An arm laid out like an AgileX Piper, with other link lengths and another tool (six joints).
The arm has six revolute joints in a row. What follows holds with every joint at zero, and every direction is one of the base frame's.
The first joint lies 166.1 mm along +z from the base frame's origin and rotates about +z.
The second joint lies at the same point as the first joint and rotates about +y.
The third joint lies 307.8 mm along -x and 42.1 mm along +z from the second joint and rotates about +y.
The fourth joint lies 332.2 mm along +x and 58.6 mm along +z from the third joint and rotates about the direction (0.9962, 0, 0.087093).
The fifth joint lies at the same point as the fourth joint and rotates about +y.
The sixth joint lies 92.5 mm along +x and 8.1 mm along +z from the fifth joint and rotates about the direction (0.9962, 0, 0.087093).
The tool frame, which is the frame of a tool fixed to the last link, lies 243.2 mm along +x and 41 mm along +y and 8.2 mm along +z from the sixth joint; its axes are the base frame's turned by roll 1.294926, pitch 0.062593 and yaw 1.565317 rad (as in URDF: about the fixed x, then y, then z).
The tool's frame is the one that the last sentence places.
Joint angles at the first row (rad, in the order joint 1, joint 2, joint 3, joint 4, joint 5, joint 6):
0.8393, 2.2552, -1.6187, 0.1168, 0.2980, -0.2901
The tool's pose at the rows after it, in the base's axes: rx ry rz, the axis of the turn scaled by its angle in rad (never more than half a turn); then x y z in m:
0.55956, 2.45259, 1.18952, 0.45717, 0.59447, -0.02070
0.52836, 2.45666, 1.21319, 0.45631, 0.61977, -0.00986
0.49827, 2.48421, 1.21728, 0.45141, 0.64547, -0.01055
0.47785, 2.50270, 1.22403, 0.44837, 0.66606, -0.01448
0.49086, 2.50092, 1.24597, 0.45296, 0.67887, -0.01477
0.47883, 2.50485, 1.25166, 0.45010, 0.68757, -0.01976
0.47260, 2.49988, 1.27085, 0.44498, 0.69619, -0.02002
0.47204, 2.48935, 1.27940, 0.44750, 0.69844, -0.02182
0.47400, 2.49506, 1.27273, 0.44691, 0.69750, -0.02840
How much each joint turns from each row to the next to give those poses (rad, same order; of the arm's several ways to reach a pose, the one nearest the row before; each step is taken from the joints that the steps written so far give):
0.0105, -0.0032, -0.0181, 0.0022, -0.0168, -0.0043
0.0203, 0.0431, -0.1014, 0.0000, 0.0466, -0.0004
0.0226, 0.0724, -0.1326, 0.0000, 0.0715, 0.0000
0.0160, 0.0698, -0.1159, 0.0043, 0.0523, -0.0018
0.0002, 0.0504, -0.0825, 0.0188, 0.0247, -0.0018
0.0090, 0.0306, -0.0394, 0.0001, 0.0073, 0.0000
0.0105, 0.0095, -0.0079, 0.0070, -0.0135, 0.0000
0.0000, 0.0080, -0.0026, 0.0000, -0.0155, 0.0000
0.0000, 0.0085, 0.0000, 0.0000, -0.0021, 0.0000

